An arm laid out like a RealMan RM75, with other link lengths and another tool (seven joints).
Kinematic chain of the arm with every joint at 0, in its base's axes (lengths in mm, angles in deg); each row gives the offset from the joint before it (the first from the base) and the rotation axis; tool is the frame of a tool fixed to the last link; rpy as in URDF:
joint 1: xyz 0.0 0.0 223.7 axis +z
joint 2: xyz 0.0 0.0 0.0 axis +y
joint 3: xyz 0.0 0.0 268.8 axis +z
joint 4: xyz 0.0 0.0 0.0 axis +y
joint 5: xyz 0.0 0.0 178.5 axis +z
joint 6: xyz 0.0 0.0 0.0 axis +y
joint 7: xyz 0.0 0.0 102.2 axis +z
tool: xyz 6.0 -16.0 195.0 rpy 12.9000 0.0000 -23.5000
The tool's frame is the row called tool.
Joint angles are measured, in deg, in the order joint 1, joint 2, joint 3, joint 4, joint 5, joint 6, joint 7. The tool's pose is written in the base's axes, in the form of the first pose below.
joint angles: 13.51 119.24 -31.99 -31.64 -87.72 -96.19 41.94
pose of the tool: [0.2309 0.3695 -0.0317 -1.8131 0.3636 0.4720]
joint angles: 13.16 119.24 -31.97 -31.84 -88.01 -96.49 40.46
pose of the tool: [0.2317 0.3669 -0.0320 -1.8137 0.3394 0.4830]
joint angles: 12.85 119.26 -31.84 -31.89 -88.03 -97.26 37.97
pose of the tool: [0.2301 0.3638 -0.0307 -1.8052 0.3054 0.5101]
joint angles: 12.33 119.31 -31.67 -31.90 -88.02 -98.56 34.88
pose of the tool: [0.2274 0.3583 -0.0289 -1.7945 0.2665 0.5459]
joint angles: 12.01 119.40 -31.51 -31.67 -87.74 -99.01 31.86
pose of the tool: [0.2268 0.3562 -0.0270 -1.7803 0.2261 0.5694]
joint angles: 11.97 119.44 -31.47 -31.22 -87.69 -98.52 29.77
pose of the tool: [0.2290 0.3571 -0.0275 -1.7753 0.1967 0.5730]
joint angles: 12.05 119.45 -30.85 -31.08 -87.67 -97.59 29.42
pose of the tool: [0.2340 0.3610 -0.0252 -1.7664 0.1835 0.5573]
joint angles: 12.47 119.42 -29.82 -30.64 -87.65 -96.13 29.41
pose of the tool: [0.2406 0.3680 -0.0218 -1.7524 0.1745 0.5317]
